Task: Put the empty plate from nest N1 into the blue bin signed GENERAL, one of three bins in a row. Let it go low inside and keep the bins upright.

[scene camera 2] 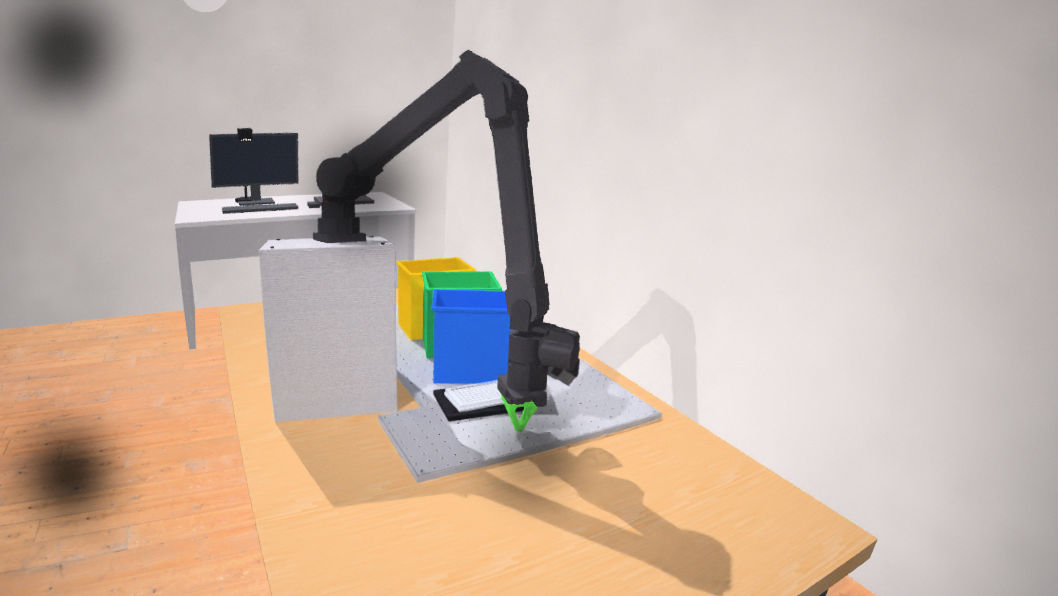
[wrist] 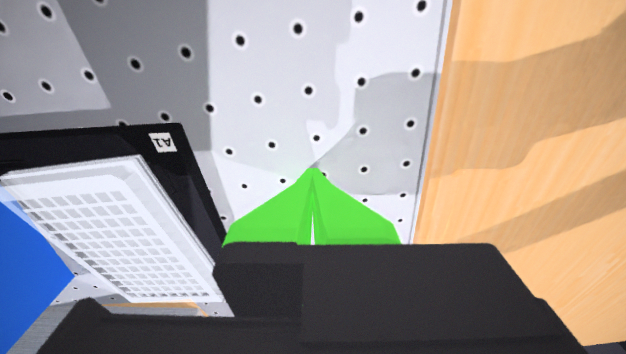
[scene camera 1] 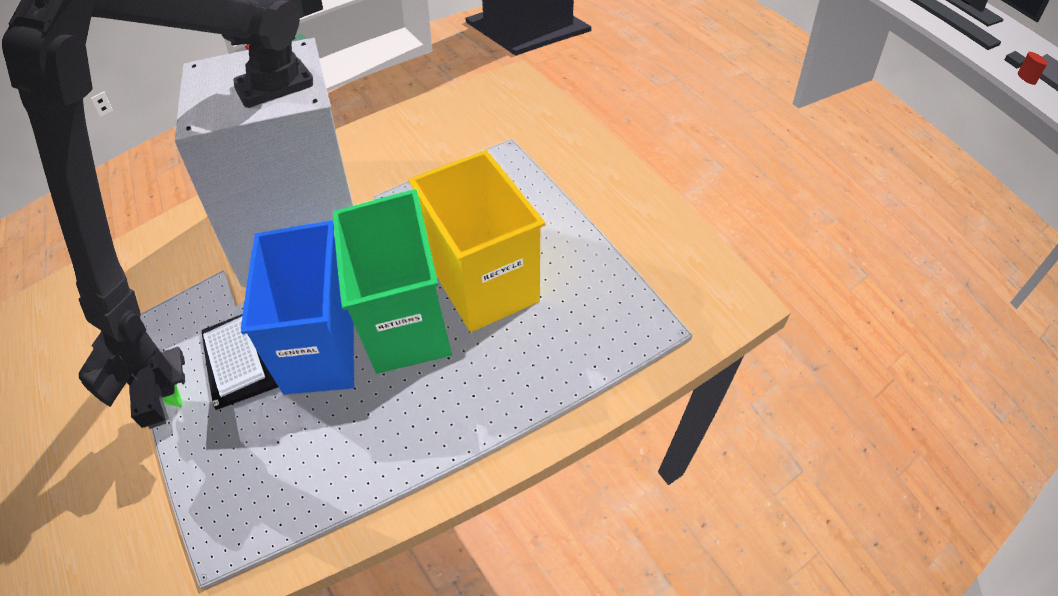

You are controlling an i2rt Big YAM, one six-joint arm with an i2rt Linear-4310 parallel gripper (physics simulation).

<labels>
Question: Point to a green returns bin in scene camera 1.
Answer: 387,279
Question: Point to a black nest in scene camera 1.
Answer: At 253,389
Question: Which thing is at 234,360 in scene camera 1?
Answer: A white plate.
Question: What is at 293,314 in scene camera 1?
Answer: A blue bin.
</labels>
